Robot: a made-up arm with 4 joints. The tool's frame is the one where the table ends. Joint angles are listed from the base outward.
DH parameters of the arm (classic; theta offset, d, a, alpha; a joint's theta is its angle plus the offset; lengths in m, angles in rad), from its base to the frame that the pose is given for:
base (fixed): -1.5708 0.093 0 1.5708
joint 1: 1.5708 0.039 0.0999 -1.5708
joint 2: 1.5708 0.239 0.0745 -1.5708
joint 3: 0 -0.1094 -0.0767 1.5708
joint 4: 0 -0.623 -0.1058 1.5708
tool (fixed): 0 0.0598 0 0
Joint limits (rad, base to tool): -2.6..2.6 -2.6..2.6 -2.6..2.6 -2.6..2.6
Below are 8 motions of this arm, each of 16 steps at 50 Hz.
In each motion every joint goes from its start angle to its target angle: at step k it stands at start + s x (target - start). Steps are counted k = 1, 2, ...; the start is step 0. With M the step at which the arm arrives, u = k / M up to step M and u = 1 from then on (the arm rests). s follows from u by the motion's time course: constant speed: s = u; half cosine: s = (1 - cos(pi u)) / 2; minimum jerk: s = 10 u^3 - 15 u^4 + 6 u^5.
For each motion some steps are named. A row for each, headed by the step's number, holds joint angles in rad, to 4 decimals.
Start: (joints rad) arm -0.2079 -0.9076 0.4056 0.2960
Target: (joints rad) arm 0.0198 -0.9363 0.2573 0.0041
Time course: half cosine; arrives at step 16
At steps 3, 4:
3: -0.1887 -0.9100 0.3931 0.2714
4: -0.1746 -0.9118 0.3839 0.2533

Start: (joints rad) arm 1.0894 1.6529 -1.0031 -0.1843
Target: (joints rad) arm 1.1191 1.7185 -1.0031 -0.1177
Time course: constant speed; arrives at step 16
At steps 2, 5, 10, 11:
2: 1.0931 1.6611 -1.0031 -0.1760
5: 1.0987 1.6734 -1.0031 -0.1635
10: 1.1080 1.6939 -1.0031 -0.1427
11: 1.1098 1.6980 -1.0031 -0.1385

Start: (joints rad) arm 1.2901 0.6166 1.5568 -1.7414
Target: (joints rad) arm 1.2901 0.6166 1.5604 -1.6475
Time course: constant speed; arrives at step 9
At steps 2, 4, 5, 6, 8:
2: 1.2901 0.6166 1.5576 -1.7205
4: 1.2901 0.6166 1.5584 -1.6997
5: 1.2901 0.6166 1.5588 -1.6892
6: 1.2901 0.6166 1.5592 -1.6788
8: 1.2901 0.6166 1.5600 -1.6579

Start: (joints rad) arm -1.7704 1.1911 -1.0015 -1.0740
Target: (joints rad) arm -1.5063 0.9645 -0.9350 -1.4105
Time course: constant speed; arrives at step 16
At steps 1, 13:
1: -1.7539 1.1769 -0.9973 -1.0950
13: -1.5558 1.0070 -0.9475 -1.3474

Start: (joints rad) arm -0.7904 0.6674 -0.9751 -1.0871
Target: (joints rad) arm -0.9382 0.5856 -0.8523 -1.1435
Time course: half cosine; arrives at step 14
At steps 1, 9, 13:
1: -0.7923 0.6664 -0.9736 -1.0878
9: -0.8964 0.6088 -0.8871 -1.1275
13: -0.9363 0.5866 -0.8538 -1.1428

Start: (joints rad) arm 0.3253 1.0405 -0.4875 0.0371
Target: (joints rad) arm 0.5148 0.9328 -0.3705 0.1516
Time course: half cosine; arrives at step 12
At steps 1, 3, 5, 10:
1: 0.3285 1.0387 -0.4855 0.0391
3: 0.3531 1.0247 -0.4704 0.0539
5: 0.3955 1.0006 -0.4441 0.0795
10: 0.5021 0.9400 -0.3783 0.1439

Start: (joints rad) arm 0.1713 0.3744 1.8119 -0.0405
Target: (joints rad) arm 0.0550 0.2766 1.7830 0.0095
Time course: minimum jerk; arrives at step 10
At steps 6, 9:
6: 0.0919 0.3076 1.7922 -0.0064
9: 0.0560 0.2774 1.7832 0.0091

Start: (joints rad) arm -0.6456 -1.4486 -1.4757 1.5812
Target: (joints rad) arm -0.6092 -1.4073 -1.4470 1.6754
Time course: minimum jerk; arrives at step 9
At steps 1, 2, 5, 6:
1: -0.6452 -1.4481 -1.4754 1.5823
2: -0.6428 -1.4454 -1.4735 1.5884
5: -0.6236 -1.4237 -1.4584 1.6380
6: -0.6168 -1.4160 -1.4530 1.6556

